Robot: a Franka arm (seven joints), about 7 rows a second.
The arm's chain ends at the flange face. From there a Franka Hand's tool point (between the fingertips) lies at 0.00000 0.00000 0.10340 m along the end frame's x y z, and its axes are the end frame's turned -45 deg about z.
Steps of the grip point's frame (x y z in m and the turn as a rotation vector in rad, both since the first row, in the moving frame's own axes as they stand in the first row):
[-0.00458, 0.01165, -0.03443, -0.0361, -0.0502, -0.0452]
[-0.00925, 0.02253, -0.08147, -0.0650, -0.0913, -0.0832]
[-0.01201, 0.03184, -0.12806, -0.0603, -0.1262, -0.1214]
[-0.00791, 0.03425, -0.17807, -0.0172, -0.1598, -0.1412]
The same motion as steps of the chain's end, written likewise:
[0.00589, 0.00515, -0.03423, -0.0610, -0.0100, -0.0452]
[0.01083, 0.01100, -0.08082, -0.1105, -0.0186, -0.0832]
[0.01799, 0.01716, -0.12705, -0.1319, -0.0466, -0.1214]
[0.02806, 0.01624, -0.17674, -0.1252, -0.1008, -0.1412]

